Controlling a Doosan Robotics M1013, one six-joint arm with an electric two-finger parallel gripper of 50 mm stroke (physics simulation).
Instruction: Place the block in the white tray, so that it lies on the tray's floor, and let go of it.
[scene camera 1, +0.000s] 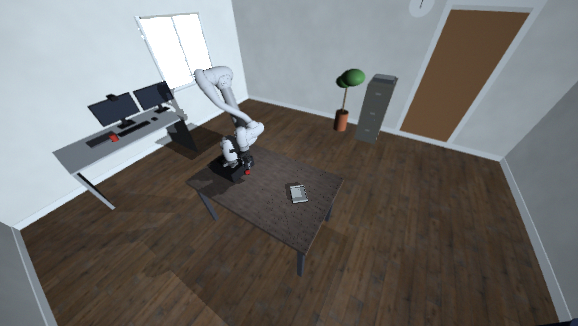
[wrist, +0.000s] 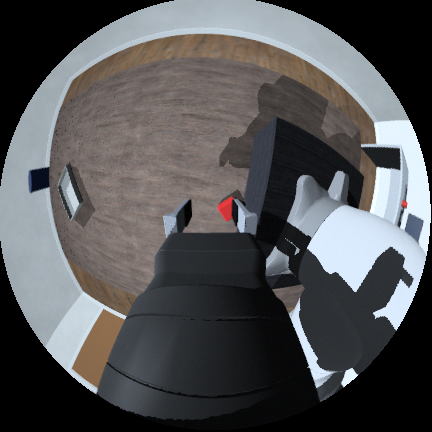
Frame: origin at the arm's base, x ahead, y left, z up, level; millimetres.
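Seen in the pictures: gripper, fingertip midpoint: (scene camera 1: 247, 167) (wrist: 211, 207); arm's base at its link origin: (scene camera 1: 234, 160) (wrist: 313, 235).
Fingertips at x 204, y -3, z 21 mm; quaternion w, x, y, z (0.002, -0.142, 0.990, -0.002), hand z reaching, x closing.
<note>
Offsets run from my fingertips to a thing's top centre. Level surfaces: height alone.
The red block {dx -43, dy +20, dz -93 mm} (scene camera 1: 247, 172) (wrist: 226, 209) lies on the table beside the dark base block. In the wrist view part of it is hidden behind the right-hand finger. My gripper (scene camera 1: 248, 165) (wrist: 211, 207) is open with nothing between its fingers. It is above the table, and in the wrist view the block shows beyond the fingertips, nearer the right-hand finger. The white tray {dx +526, dy +117, dz -104 mm} (scene camera 1: 292, 195) (wrist: 76, 214) stands on the table, away from the gripper, at the far left in the wrist view. No block shows in it.
The black base block (scene camera 1: 238, 175) (wrist: 261, 165) under the arm stands close beside the red block. The wooden table {dz -124 mm} (scene camera 1: 265, 200) (wrist: 150, 125) carries these things. A desk (scene camera 1: 90, 155) with monitors stands at the left, and a cabinet (scene camera 1: 372, 110) and a plant (scene camera 1: 354, 77) stand behind.
</note>
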